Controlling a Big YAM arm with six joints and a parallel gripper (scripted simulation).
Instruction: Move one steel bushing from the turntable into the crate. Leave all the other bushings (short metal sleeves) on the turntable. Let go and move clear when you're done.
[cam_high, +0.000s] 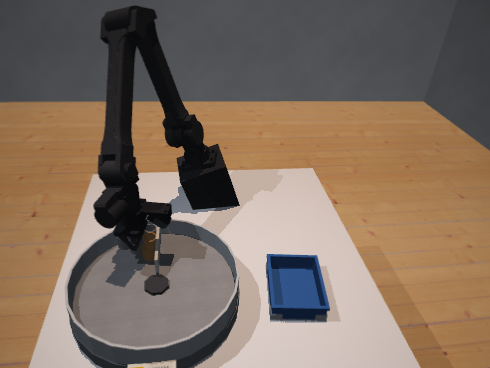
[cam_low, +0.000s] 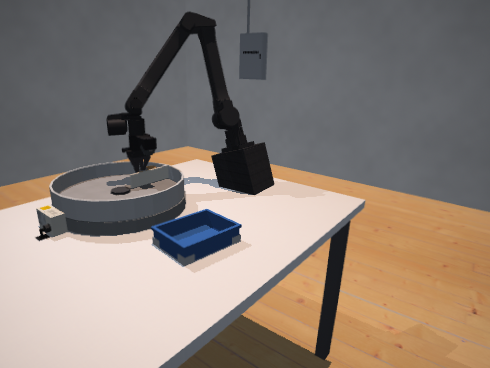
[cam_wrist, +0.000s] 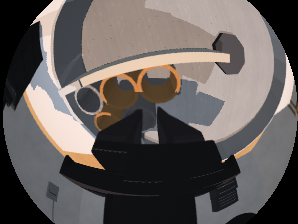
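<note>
The blue crate lies 45 cm to the left of my hand, 6 cm below it and 6 cm ahead of it. Round my hand: grey round turntable (11 cm ahead, 8 cm to the left, 3 cm below).
</note>
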